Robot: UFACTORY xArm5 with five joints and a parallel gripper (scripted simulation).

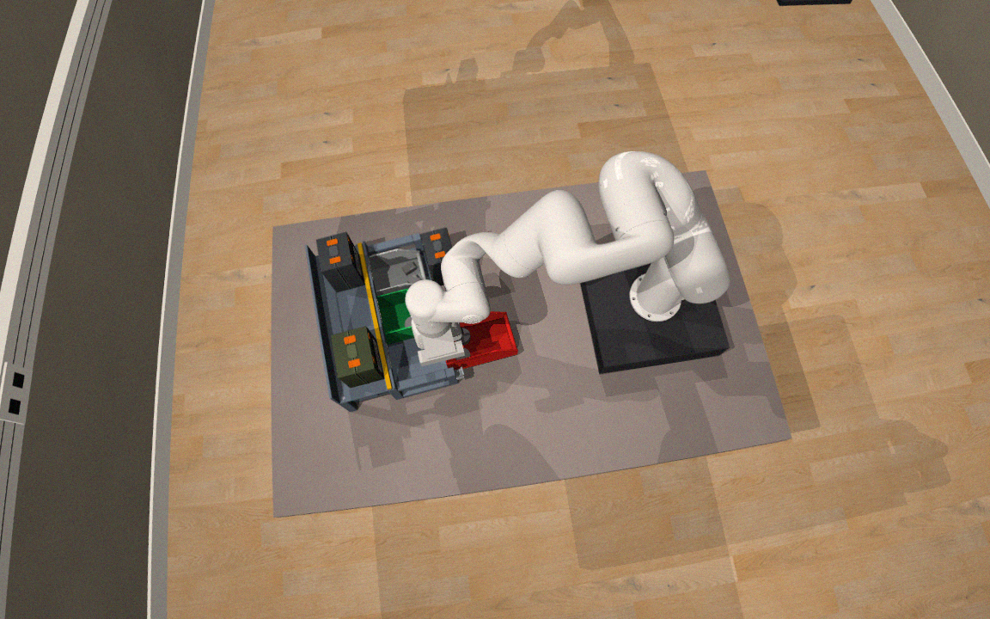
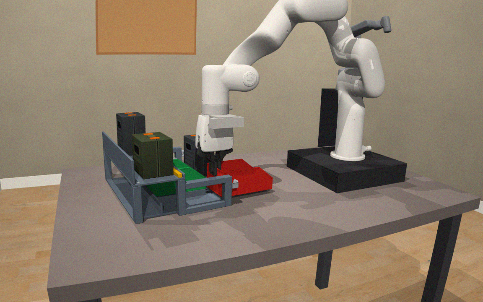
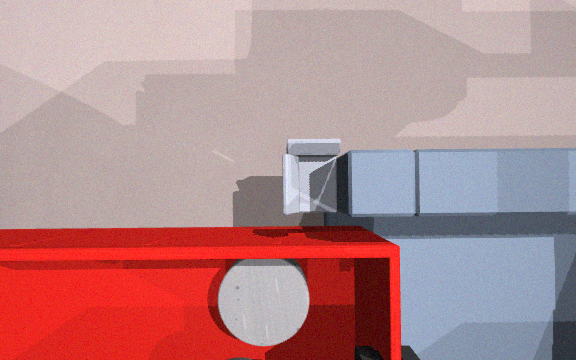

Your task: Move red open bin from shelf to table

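Now: hand 4 cm past the grey disc, 2 cm to the right of it and 6 cm above it. From my hand the other things lie so: red open bin: 8 cm behind, 1 cm to the right, 4 cm below; green bin: 10 cm ahead, 10 cm to the right, 5 cm below; grey shelf: 13 cm ahead, 9 cm to the right, 2 cm below.
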